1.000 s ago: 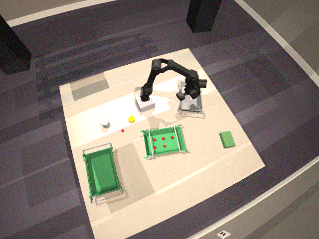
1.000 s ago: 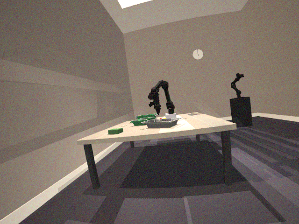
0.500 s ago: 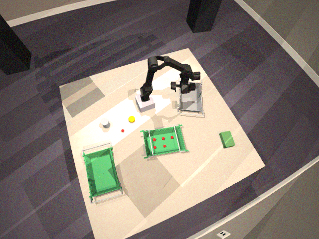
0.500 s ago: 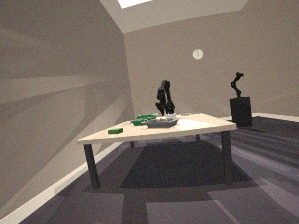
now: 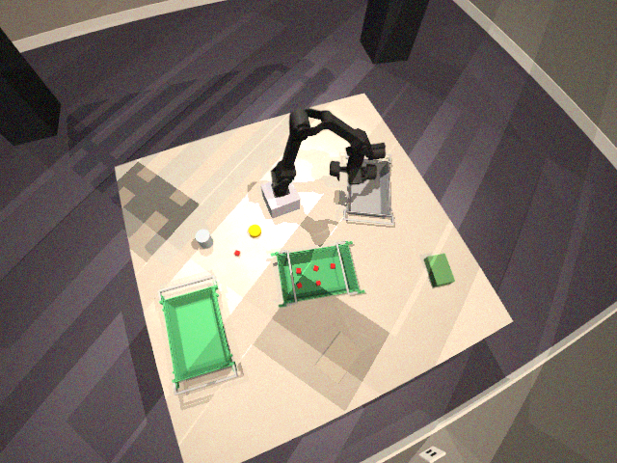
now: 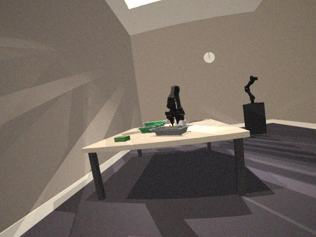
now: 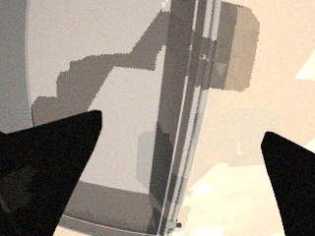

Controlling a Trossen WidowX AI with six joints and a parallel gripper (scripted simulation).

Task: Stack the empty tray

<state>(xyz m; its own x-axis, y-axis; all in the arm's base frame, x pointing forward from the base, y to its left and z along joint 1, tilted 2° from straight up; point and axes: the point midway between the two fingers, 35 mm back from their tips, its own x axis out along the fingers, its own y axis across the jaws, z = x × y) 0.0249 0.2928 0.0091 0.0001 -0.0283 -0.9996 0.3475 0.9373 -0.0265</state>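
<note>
My gripper tip is now 80 mm to the right of the grey tray, 30 mm short of it and 20 mm above it. Also, from my gripper tip: red cube: 520 mm to the right, 170 mm ahead, 60 mm below; green block: 450 mm ahead, 240 mm to the left, 50 mm below; yellow disc: 430 mm to the right, 100 mm ahead, 60 mm below.
</note>
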